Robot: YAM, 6 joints.
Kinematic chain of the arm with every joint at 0, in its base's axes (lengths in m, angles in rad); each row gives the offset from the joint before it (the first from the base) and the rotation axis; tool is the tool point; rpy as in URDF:
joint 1: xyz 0 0 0.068 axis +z
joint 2: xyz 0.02 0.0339 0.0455 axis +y
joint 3: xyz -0.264 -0.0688 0 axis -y
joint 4: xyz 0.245 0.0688 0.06 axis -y
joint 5: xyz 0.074 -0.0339 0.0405 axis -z
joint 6: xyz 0.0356 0 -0.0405 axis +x
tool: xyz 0 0 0 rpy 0 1.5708 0
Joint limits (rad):
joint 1: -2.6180..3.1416
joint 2: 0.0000..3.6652
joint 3: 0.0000..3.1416
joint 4: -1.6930..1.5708
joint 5: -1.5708..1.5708
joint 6: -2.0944..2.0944
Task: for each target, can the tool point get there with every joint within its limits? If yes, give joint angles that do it. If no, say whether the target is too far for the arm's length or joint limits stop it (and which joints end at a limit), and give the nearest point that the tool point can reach.
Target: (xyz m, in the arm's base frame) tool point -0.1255 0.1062 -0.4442
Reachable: no: joint limits stop it (at a limit: joint 2) | nearest point -0.1362 0.1152 -0.3735 | short by 0.072 m
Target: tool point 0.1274 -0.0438 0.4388
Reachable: yes | joints -0.2567 0.7916 1.2432 -0.6698 0.2861 -0.9979
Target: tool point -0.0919 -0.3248 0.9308
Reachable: no: too far | nearest point -0.0672 -0.2373 0.6969 | short by 0.251 m
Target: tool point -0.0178 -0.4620 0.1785
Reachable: yes | joints -1.6407 2.2637 1.8871 -0.9705 -0.4211 1.2324
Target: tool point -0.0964 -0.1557 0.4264
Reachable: yes | joints -1.9961 1.0639 1.4203 -0.9902 0.7251 -0.1870
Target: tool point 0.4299 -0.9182 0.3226
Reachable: no: too far | nearest point 0.2682 -0.5728 0.2424 | short by 0.390 m
